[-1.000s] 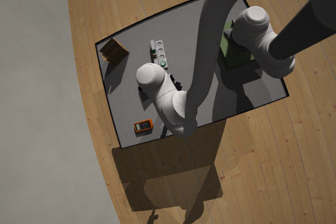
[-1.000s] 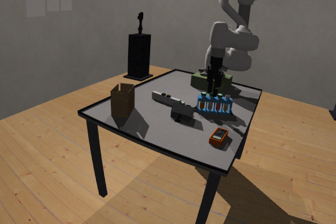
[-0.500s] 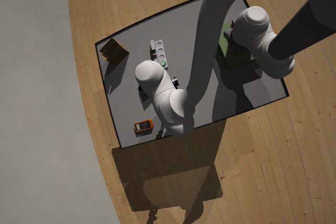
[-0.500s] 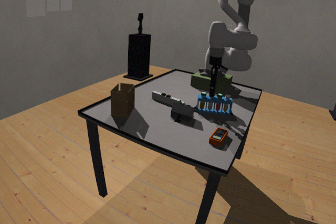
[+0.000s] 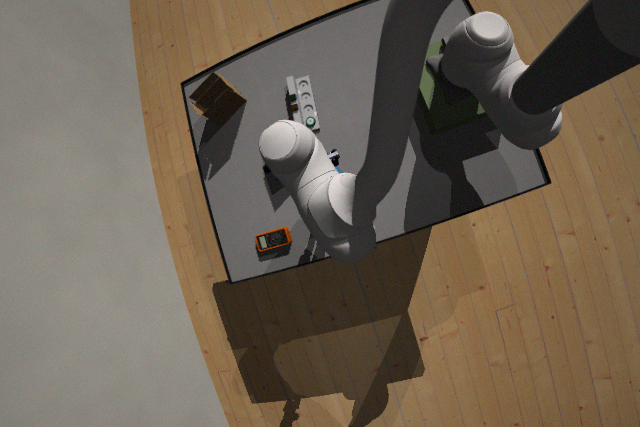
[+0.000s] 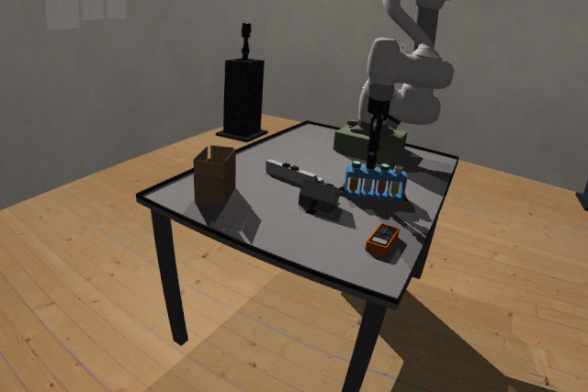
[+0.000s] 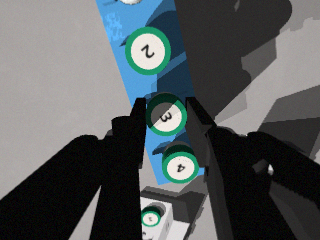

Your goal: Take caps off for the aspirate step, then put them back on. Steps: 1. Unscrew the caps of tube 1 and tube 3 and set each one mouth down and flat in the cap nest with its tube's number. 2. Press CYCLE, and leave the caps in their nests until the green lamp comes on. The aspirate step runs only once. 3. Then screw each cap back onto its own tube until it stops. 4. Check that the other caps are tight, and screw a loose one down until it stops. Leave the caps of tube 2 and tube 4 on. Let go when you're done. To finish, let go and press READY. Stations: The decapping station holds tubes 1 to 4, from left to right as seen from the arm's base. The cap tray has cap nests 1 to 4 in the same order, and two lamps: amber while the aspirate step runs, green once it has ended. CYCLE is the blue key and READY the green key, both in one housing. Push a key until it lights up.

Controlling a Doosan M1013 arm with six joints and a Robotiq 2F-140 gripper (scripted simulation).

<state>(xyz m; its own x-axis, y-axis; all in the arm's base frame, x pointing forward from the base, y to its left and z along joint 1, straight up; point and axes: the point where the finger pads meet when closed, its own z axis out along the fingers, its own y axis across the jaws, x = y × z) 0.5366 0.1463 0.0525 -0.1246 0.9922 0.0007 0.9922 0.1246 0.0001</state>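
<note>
My hand is 20 mm past the cap 2, 50 mm to the right of it and 30 mm above it. Also, from my hand: key housing (160 mm ahead, 120 mm to the right, 90 mm below); green key (140 mm ahead, 140 mm to the right, 80 mm below); blue key (140 mm ahead, 100 mm to the right, 80 mm below).
</note>
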